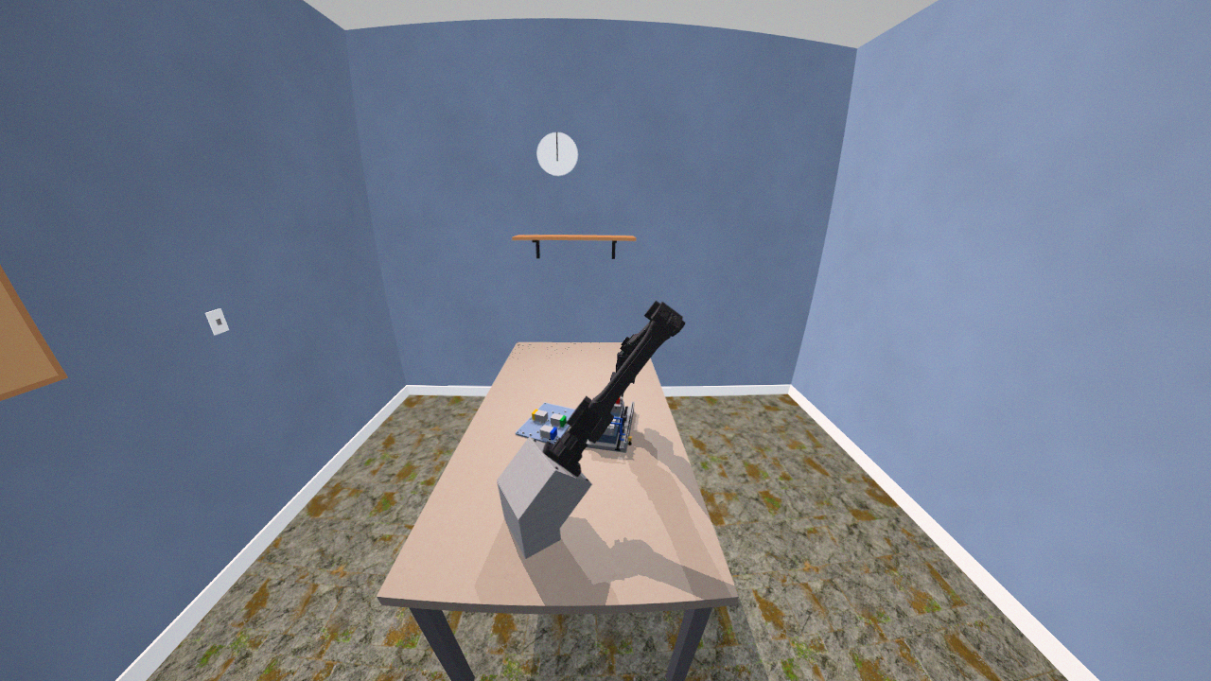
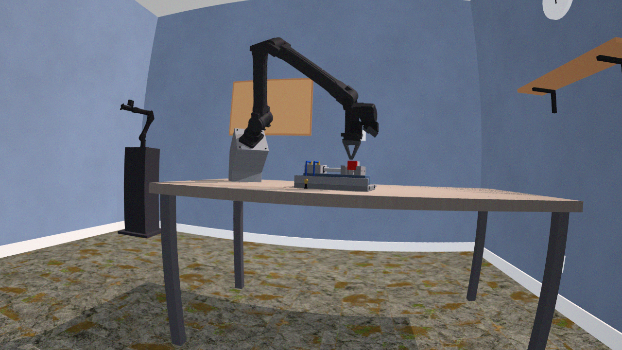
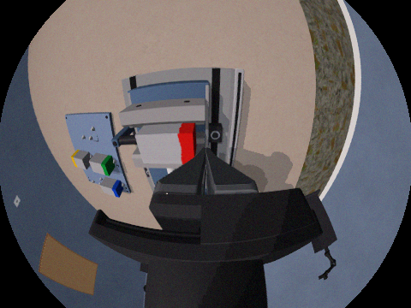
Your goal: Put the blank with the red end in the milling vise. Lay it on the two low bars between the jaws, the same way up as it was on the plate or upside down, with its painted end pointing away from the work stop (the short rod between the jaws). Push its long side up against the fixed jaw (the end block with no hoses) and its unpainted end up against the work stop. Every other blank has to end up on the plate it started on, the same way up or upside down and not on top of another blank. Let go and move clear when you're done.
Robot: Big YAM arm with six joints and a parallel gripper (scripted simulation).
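Now: the work stop 3 cm ahead of my hand, 9 cm to the left of it and 4 cm below it. Round my hand: green-ended blank (2 cm behind, 28 cm to the left, 10 cm below); blue plate (32 cm to the left, 12 cm below); vise (5 cm behind, 7 cm to the left, 9 cm below).
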